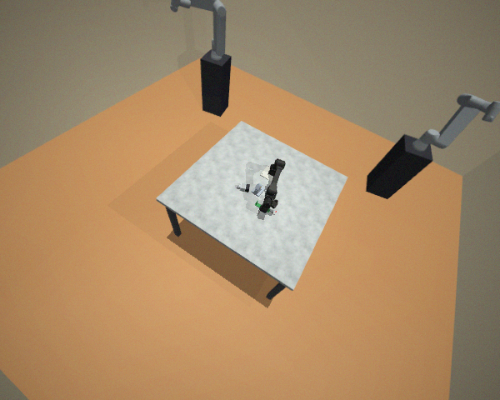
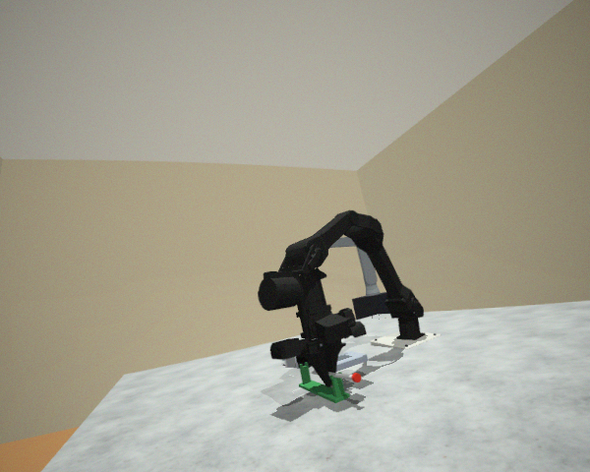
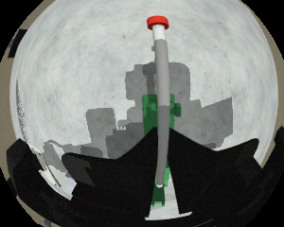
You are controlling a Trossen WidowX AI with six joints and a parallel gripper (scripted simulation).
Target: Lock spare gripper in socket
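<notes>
The green cradle lies 40 mm to the right of my gripper tip, 10 mm behind it and 10 mm above it. From my gripper tip the other things lie so: spare gripper 260 mm to the right, 120 mm behind; then mount socket 150 mm behind, 130 mm to the right, 30 mm above.
</notes>
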